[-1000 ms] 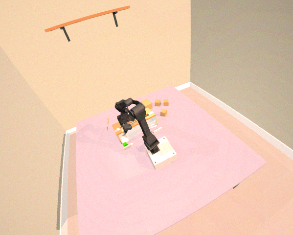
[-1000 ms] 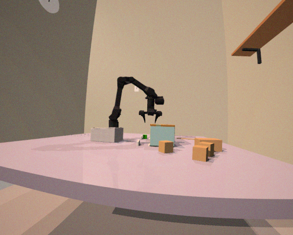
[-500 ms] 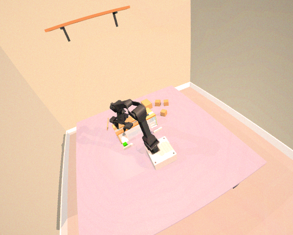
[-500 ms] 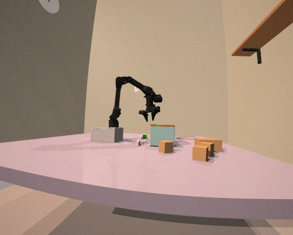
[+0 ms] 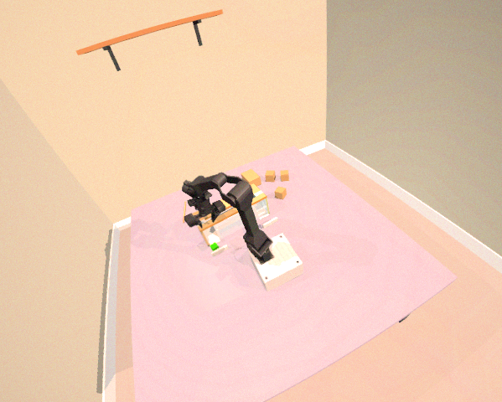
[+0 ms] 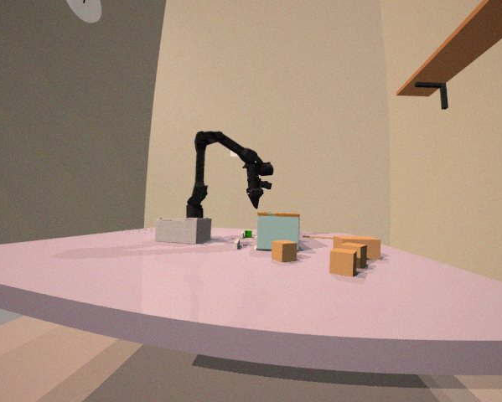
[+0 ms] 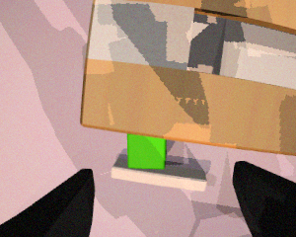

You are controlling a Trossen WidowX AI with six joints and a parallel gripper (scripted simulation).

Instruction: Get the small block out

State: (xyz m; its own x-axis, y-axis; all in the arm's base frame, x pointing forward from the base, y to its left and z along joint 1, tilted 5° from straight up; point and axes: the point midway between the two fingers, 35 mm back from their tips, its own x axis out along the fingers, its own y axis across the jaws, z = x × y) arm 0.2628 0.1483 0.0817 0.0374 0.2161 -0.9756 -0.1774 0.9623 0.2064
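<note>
The green block is 130 mm below my gripper tip, 30 mm behind it and 10 mm to the left of it. From my gripper tip the other things lie so: clear-fronted box: 150 mm to the right, 90 mm below, 50 mm ahead; thin orange stick: 350 mm ahead, 150 mm below, 90 mm to the left.
</note>
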